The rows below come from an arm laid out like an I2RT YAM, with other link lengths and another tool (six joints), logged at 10 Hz.
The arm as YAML. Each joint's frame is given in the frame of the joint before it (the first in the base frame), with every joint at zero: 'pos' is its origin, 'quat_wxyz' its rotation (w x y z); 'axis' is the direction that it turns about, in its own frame. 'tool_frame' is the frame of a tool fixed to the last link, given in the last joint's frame.
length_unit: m
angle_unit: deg
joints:
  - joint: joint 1
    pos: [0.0, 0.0, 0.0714]
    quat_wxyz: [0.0, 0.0, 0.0, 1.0]
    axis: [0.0, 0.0, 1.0]
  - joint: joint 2
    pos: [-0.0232, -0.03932, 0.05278]
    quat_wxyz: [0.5, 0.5, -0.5, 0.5]
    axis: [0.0, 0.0, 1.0]
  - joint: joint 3
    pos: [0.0, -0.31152, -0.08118]
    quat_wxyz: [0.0, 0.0, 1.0, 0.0]
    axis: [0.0, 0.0, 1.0]
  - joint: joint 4
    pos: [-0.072, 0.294, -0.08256]
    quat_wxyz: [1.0, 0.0, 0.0, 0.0]
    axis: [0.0, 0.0, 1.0]
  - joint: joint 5
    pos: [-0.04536, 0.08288, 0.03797]
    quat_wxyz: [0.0, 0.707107, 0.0, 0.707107]
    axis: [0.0, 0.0, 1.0]
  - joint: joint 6
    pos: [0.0, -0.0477, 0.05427]
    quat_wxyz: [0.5, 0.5, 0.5, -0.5]
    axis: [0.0, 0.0, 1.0]
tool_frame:
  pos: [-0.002, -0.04, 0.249]
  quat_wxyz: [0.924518, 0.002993, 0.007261, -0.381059]
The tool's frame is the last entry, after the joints.
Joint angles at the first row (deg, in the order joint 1, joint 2, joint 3, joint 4, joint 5, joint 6):
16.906 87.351 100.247 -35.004 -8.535 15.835
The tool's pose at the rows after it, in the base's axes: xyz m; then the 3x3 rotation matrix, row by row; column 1 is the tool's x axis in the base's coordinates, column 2 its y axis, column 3 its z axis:
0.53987 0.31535 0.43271; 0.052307 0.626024 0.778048; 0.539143 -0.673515 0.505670; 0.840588 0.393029 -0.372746
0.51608 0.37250 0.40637; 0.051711 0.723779 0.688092; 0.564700 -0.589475 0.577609; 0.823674 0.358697 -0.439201
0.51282 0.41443 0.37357; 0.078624 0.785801 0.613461; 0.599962 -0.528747 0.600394; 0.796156 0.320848 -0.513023
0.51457 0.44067 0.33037; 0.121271 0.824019 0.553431; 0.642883 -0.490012 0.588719; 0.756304 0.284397 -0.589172
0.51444 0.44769 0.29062; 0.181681 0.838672 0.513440; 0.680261 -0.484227 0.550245; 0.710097 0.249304 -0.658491
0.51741 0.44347 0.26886; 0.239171 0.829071 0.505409; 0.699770 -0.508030 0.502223; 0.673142 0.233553 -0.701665
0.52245 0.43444 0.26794; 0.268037 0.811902 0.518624; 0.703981 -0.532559 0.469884; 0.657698 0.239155 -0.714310
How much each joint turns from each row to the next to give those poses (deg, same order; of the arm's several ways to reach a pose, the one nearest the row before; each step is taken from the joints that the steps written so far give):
4.852 0.612 1.879 -2.229 -1.465 -0.481
5.050 4.328 3.956 -4.021 -1.398 -0.131
3.256 7.146 6.818 -4.677 -0.416 0.000
2.077 6.405 4.853 -3.782 0.481 0.066
1.158 3.977 2.403 -3.431 1.508 0.918
0.656 2.143 1.816 -2.755 2.514 1.683
-0.023 0.634 1.750 -1.924 1.945 0.939

